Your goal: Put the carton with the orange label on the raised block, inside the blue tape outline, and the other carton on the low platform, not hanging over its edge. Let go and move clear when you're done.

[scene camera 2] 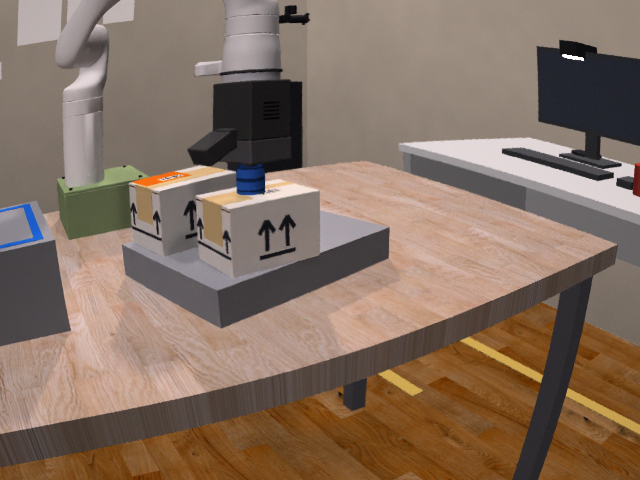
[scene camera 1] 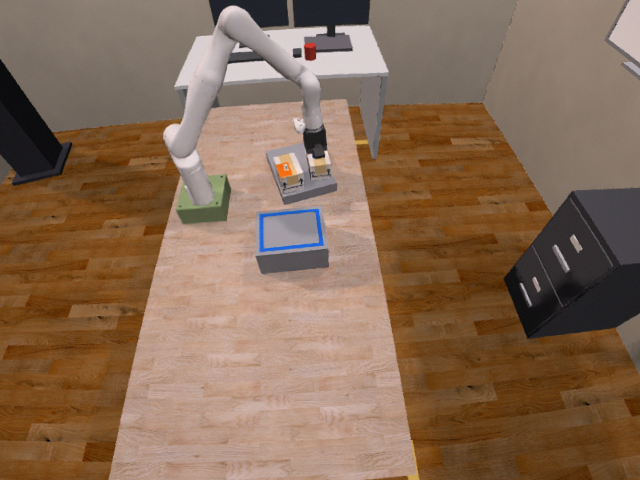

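The carton with the orange label (scene camera 1: 284, 168) (scene camera 2: 161, 178) stands upright on the low platform (scene camera 1: 305, 194) (scene camera 2: 356, 229). The other carton (scene camera 1: 319, 166) (scene camera 2: 273, 235) stands upright beside it, with its base on the platform near the long side edge. My gripper's blue suction cup (scene camera 2: 250, 192) touches this carton's top; the arm's black end hides it in scene camera 1. Whether the suction holds is not visible. The raised block (scene camera 1: 294, 260) (scene camera 2: 31, 289) bears the blue tape outline (scene camera 1: 262, 232) (scene camera 2: 34, 222), and no carton stands inside it.
The green arm base (scene camera 1: 204, 212) (scene camera 2: 98, 211) stands left of the platform in scene camera 1. A white desk (scene camera 1: 351, 64) (scene camera 2: 454, 155) with monitors, a keyboard and a red cup (scene camera 1: 310, 51) stands behind the table. A black cabinet (scene camera 1: 558, 263) stands at the right.
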